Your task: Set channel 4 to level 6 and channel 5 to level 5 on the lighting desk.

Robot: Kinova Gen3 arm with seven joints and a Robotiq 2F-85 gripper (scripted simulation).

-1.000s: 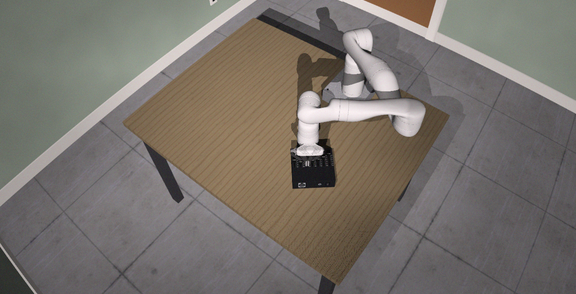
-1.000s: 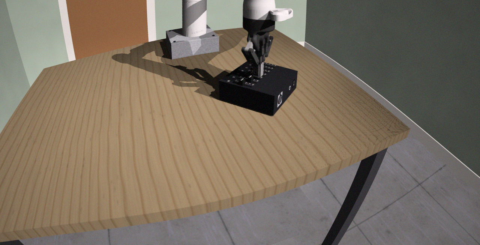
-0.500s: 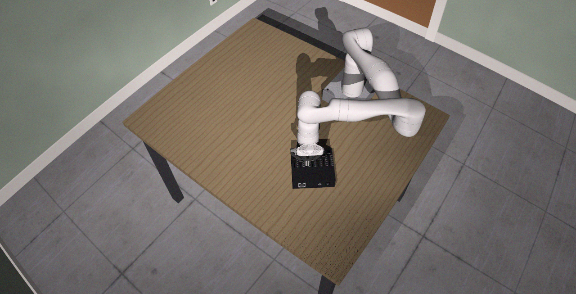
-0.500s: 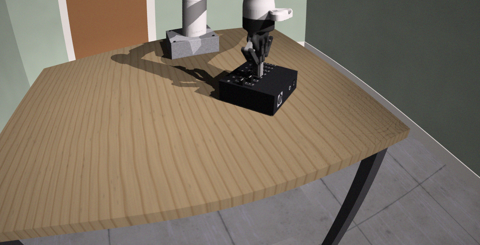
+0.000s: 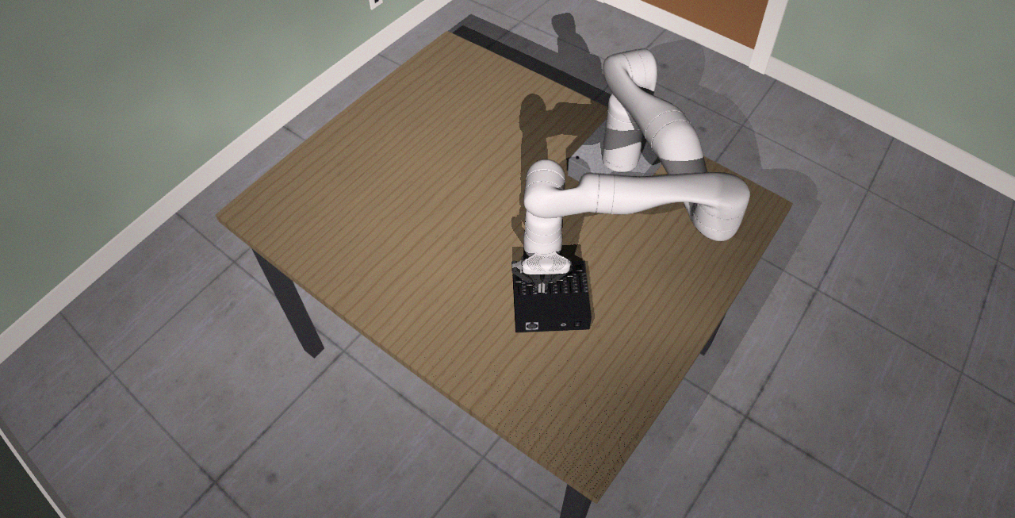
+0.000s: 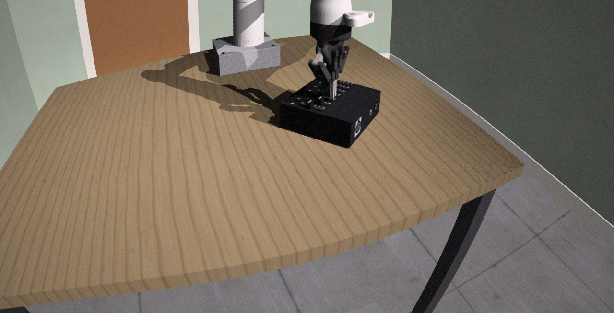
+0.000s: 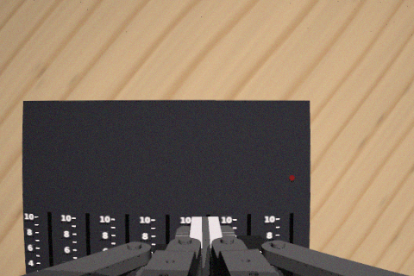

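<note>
The channel 5 fader cap is 1 cm to the right of my hand, 1 cm below it and 1 cm behind it. From my hand the other things lie so: channel 4 fader cap 2 cm behind, 1 cm to the left, 1 cm below.
</note>
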